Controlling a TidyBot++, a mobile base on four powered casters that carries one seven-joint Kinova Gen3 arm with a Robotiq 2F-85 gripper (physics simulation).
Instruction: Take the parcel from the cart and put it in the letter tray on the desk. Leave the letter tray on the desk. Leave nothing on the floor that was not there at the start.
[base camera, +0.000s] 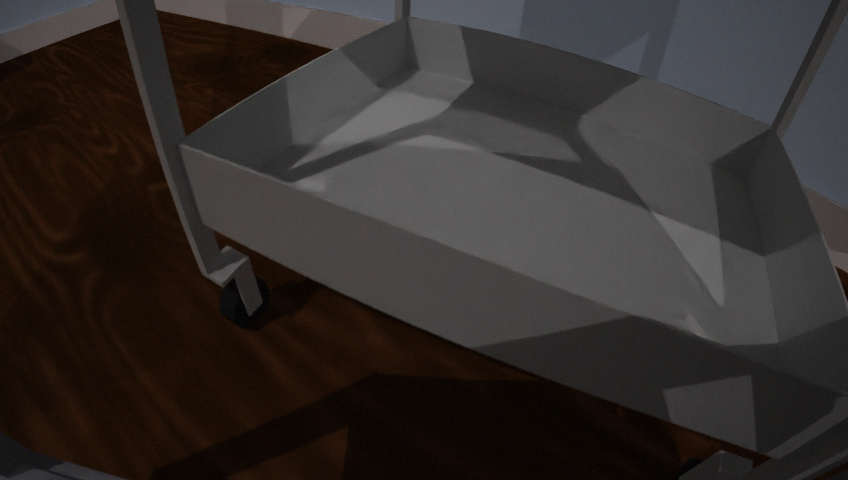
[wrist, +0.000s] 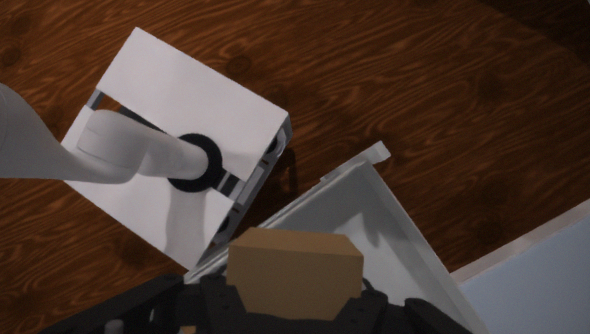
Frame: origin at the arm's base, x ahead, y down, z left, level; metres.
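Seen in the pictures: gripper, fingertip midpoint: (wrist: 294, 278); arm's base, link origin: (wrist: 191, 162).
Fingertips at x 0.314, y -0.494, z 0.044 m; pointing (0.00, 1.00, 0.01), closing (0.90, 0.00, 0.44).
Observation:
Pixels of each thing's top centre, then the offset from my fingertips to it. "*": a spot on its surface instead.
- tan box-shaped parcel, surface spot: (wrist: 295, 280) * dx -0.006, dy -0.050, dz +0.015 m
- caster, surface spot: (base camera: 243, 300) * dx +0.024, dy +0.848, dz +0.109 m
A tan box-shaped parcel (wrist: 295, 280) shows at the bottom middle of the wrist view. My gripper (wrist: 294, 278) is shut on it, with a dark finger at each side. It holds the parcel above the upper tray of the grey cart (base camera: 357, 255) (wrist: 325, 215), apart from the tray's floor. The base camera shows the cart's lower tray, its posts and a caster; the gripper and the parcel do not show there. The desk and the letter tray do not show in either view.
My white mobile base (wrist: 200, 90) stands close beside the cart, with the arm (wrist: 110, 145) rising from it. A cart post (base camera: 157, 118) and a caster (base camera: 243, 300) are at the left in the base view. A blue-grey wall (base camera: 595, 41) (wrist: 545, 280) stands behind the cart.

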